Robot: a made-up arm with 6 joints. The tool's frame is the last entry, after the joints.
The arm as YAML. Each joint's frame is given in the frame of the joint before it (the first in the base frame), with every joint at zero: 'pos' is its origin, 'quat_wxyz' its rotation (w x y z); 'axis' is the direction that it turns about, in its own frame. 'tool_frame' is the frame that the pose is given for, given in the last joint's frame.
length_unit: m
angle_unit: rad
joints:
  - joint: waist
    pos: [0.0, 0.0, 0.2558]
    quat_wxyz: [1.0, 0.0, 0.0, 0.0]
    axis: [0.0, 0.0, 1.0]
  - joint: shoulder
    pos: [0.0, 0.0, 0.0]
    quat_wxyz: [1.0, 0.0, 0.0, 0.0]
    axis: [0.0, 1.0, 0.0]
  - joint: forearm
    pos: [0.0, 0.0, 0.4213]
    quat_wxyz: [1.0, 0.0, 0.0, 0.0]
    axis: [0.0, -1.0, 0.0]
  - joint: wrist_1
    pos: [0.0, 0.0, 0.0]
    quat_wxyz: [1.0, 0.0, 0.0, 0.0]
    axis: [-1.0, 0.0, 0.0]
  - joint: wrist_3
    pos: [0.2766, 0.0, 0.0]
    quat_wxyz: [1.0, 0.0, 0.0, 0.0]
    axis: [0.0, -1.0, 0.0]
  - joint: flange
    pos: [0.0, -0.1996, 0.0]
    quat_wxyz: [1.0, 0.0, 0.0, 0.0]
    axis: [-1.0, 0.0, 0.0]
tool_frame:
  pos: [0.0, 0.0, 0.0]
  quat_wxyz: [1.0, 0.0, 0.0, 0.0]
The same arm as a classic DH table. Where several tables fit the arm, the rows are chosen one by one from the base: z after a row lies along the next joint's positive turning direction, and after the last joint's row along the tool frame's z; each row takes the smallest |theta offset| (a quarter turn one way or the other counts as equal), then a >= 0, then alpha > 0; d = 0 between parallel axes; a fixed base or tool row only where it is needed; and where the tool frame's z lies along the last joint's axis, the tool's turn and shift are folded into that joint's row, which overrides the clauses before.
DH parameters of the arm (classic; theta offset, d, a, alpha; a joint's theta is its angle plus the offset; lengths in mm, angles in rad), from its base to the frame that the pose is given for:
waist: 0 255.8 0 -1.5708
shoulder: -1.5708 0 421.3 3.1416
forearm: 0 0 0 -1.5708
wrist_1: 0 -276.6 0 1.5708
wrist_3: 0 199.6 0 -1.5708
flange: 1.5708 0 0 1.5708
tool (fixed): -1.5708 0 0 0

